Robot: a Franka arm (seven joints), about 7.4 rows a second.
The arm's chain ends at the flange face. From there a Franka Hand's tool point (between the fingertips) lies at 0.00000 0.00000 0.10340 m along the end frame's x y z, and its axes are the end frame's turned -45 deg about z.
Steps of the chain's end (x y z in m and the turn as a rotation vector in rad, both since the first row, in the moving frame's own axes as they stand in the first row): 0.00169, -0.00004, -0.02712, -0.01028, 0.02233, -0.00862; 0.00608, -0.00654, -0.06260, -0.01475, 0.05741, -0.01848; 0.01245, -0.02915, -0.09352, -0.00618, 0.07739, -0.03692
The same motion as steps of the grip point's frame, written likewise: 0.00211, 0.00355, -0.02715, -0.02306, 0.00852, -0.00862; 0.01209, 0.00492, -0.06278, -0.05102, 0.03017, -0.01848; 0.03473, -0.00580, -0.09383, -0.05909, 0.05035, -0.03692
